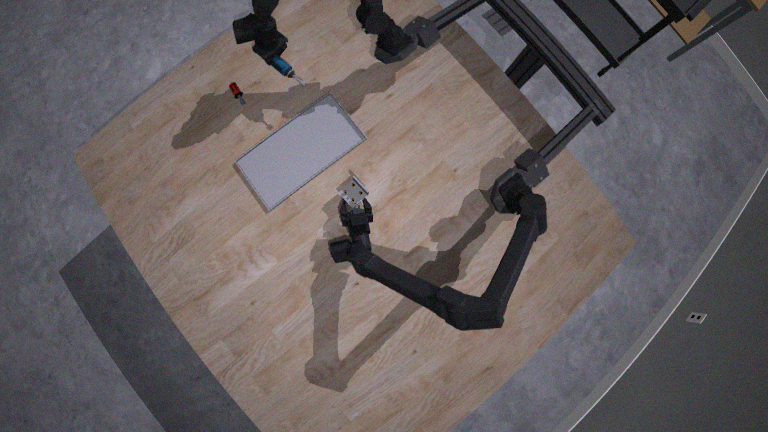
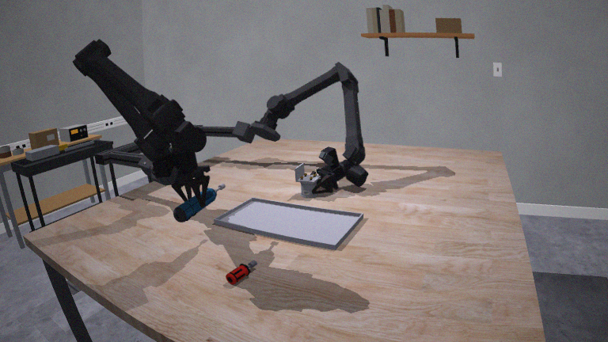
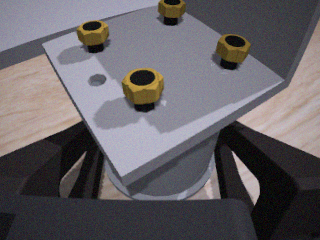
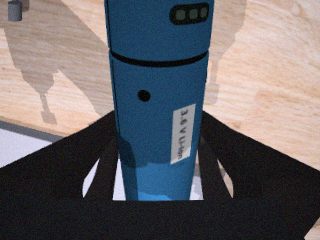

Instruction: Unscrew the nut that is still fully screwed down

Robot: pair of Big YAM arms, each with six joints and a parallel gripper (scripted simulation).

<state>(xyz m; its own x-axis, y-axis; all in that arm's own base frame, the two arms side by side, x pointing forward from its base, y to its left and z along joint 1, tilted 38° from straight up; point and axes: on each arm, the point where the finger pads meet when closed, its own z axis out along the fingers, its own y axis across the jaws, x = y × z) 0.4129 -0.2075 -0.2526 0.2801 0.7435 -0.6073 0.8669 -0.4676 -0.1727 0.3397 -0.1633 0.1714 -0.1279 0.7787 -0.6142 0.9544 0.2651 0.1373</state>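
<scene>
Right now the joint module is 10 mm above my left hand. The rest, counted from my left hand: shallow grey tray: 50 mm ahead, 240 mm to the right, 20 mm below; grey bracket plate: 50 mm above; nut: 10 mm ahead, 20 mm to the left, 50 mm above.
</scene>
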